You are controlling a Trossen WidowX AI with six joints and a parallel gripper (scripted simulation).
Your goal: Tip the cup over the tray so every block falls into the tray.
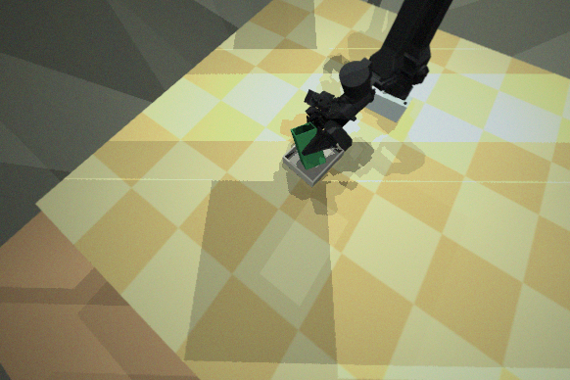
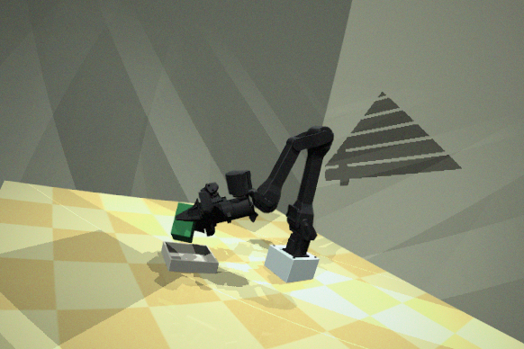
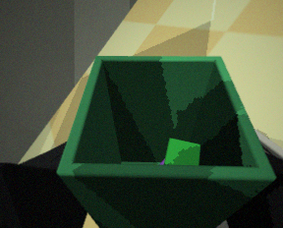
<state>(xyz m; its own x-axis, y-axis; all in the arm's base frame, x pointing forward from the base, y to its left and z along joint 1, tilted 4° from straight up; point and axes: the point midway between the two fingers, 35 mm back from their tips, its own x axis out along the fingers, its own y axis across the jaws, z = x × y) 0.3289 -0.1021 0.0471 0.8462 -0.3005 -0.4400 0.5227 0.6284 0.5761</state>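
Now: gripper tip 20 mm past the bright green block and 10 mm above it. From my gripper tip the other things lie so: purple block 20 mm behind, 10 mm to the left, 20 mm below; green square cup 10 mm behind, 20 mm to the left, 10 mm below.
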